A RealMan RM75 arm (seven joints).
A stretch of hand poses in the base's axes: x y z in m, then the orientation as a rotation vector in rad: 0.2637 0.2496 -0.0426 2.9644 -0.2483 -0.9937; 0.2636 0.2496 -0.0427 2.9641 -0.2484 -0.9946; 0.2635 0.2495 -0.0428 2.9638 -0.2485 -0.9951; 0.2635 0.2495 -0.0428 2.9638 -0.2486 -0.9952; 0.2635 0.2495 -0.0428 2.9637 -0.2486 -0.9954; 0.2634 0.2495 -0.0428 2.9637 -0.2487 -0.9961; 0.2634 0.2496 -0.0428 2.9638 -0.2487 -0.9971; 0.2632 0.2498 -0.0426 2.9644 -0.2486 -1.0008; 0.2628 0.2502 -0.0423 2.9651 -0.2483 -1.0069; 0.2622 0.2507 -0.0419 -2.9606 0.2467 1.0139; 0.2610 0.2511 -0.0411 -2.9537 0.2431 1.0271; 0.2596 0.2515 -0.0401 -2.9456 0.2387 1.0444; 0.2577 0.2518 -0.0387 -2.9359 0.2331 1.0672; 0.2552 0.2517 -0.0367 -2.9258 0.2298 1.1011; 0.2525 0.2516 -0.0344 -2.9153 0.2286 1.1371; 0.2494 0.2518 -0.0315 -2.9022 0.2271 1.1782; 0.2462 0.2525 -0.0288 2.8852 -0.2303 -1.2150; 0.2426 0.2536 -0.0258 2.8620 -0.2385 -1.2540; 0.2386 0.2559 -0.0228 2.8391 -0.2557 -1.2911; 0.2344 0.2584 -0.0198 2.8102 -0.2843 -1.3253; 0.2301 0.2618 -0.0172 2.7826 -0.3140 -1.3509; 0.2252 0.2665 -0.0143 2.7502 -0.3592 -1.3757; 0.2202 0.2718 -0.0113 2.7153 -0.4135 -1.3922
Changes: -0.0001 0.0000 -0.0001 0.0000 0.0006 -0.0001; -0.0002 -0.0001 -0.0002 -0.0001 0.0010 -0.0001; -0.0002 -0.0001 -0.0002 0.0000 0.0010 -0.0002; -0.0002 -0.0001 -0.0002 -0.0001 0.0012 -0.0002; -0.0003 -0.0001 -0.0002 0.0002 0.0016 -0.0003; -0.0003 0.0000 -0.0002 0.0006 0.0021 -0.0004; -0.0005 0.0002 0.0000 0.0024 0.0041 -0.0009; -0.0009 0.0006 0.0003 0.0053 0.0074 -0.0015; -0.0015 0.0011 0.0007 0.0086 0.0123 -0.0017; -0.0027 0.0015 0.0015 0.0124 0.0215 -0.0007; -0.0041 0.0019 0.0025 0.0162 0.0334 0.0008; -0.0060 0.0022 0.0039 0.0203 0.0490 0.0031; -0.0085 0.0021 0.0059 0.0207 0.0716 0.0051; -0.0112 0.0020 0.0082 0.0199 0.0956 0.0062; -0.0143 0.0022 0.0111 0.0195 0.1232 0.0073; -0.0175 0.0029 0.0138 0.0172 0.1492 0.0056; -0.0211 0.0040 0.0168 0.0125 0.1782 0.0011; -0.0251 0.0063 0.0198 0.0067 0.2059 -0.0091; -0.0293 0.0088 0.0228 -0.0062 0.2340 -0.0251; -0.0336 0.0122 0.0254 -0.0213 0.2570 -0.0413; -0.0385 0.0169 0.0283 -0.0418 0.2810 -0.0668; -0.0435 0.0222 0.0313 -0.0681 0.3013 -0.0972
